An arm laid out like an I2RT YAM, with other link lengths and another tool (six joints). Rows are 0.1 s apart.
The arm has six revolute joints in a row. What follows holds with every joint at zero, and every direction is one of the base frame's. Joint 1 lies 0.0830 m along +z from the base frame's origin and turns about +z. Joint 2 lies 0.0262 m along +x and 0.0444 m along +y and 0.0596 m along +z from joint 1 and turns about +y. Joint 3 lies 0.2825 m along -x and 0.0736 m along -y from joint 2 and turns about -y. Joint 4 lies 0.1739 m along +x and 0.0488 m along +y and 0.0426 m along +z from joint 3 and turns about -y. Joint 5 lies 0.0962 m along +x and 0.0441 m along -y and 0.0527 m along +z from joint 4 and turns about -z. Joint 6 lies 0.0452 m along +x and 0.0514 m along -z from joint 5 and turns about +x. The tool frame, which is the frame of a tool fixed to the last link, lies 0.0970 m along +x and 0.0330 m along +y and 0.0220 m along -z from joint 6; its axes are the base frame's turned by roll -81.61, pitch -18.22 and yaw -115.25 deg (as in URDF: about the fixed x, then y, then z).
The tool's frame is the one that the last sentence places.
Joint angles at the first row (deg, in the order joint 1, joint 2, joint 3, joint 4, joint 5, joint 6):
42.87 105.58 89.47 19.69 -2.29 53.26
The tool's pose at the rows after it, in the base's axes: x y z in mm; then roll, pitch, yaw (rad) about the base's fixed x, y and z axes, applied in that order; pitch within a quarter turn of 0, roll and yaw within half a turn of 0:
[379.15 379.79 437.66 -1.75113 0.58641 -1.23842]
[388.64 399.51 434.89 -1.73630 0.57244 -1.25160]
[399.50 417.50 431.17 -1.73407 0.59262 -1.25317]
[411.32 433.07 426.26 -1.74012 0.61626 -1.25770]
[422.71 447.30 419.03 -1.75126 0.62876 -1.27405]
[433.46 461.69 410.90 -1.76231 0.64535 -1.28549]
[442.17 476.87 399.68 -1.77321 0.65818 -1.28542]
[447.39 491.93 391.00 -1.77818 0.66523 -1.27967]
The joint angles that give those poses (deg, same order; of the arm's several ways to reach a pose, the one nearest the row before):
43.43 109.85 93.85 21.02 -1.07 54.75
44.85 114.06 99.47 19.92 1.46 53.49
45.63 118.67 105.15 19.44 2.50 54.37
46.04 123.30 111.26 18.27 3.11 55.65
46.47 127.75 117.52 16.30 4.19 56.41
46.87 132.55 124.47 14.12 4.98 57.42
47.27 137.66 131.69 11.87 5.09 58.30
47.86 142.87 140.45 8.30 5.22 58.75

